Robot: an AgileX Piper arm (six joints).
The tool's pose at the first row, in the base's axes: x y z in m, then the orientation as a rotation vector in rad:
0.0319, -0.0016, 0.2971, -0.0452, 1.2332, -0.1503
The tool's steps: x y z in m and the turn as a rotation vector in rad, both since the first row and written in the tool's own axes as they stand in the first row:
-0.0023, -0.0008, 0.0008, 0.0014, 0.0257, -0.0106
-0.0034, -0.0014, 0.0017, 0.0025, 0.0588, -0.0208
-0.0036, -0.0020, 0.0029, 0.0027, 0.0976, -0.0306
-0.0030, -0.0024, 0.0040, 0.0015, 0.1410, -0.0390
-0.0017, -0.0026, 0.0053, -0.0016, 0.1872, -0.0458
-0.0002, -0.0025, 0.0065, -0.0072, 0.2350, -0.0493
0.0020, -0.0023, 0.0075, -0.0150, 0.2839, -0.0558
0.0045, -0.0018, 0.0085, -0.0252, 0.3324, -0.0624
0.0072, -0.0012, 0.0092, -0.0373, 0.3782, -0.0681
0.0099, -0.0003, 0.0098, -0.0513, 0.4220, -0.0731
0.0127, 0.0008, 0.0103, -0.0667, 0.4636, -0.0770
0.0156, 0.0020, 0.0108, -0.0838, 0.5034, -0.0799
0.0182, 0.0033, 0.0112, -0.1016, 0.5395, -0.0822
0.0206, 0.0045, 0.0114, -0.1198, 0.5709, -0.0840
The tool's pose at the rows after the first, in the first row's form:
0.0318, -0.0021, 0.2996, -0.0487, 1.2587, -0.1614
0.0323, -0.0026, 0.3010, -0.0518, 1.2915, -0.1723
0.0333, -0.0032, 0.3017, -0.0549, 1.3301, -0.1825
0.0345, -0.0037, 0.3015, -0.0582, 1.3734, -0.1909
0.0361, -0.0042, 0.3008, -0.0619, 1.4197, -0.1968
0.0377, -0.0044, 0.2997, -0.0656, 1.4678, -0.1983
0.0394, -0.0045, 0.2980, -0.0732, 1.5172, -0.2010
0.0412, -0.0044, 0.2959, -0.0831, 1.5663, -0.2022
0.0428, -0.0042, 0.2935, -0.0944, 1.6129, -0.2013
0.0443, -0.0037, 0.2911, -0.1072, 1.6577, -0.1983
0.0458, -0.0031, 0.2885, -0.1209, 1.7003, -0.1933
0.0473, -0.0023, 0.2858, -0.1357, 1.7412, -0.1861
0.0486, -0.0014, 0.2834, -0.1511, 1.7784, -0.1776
0.0497, -0.0005, 0.2811, -0.1670, 1.8109, -0.1682

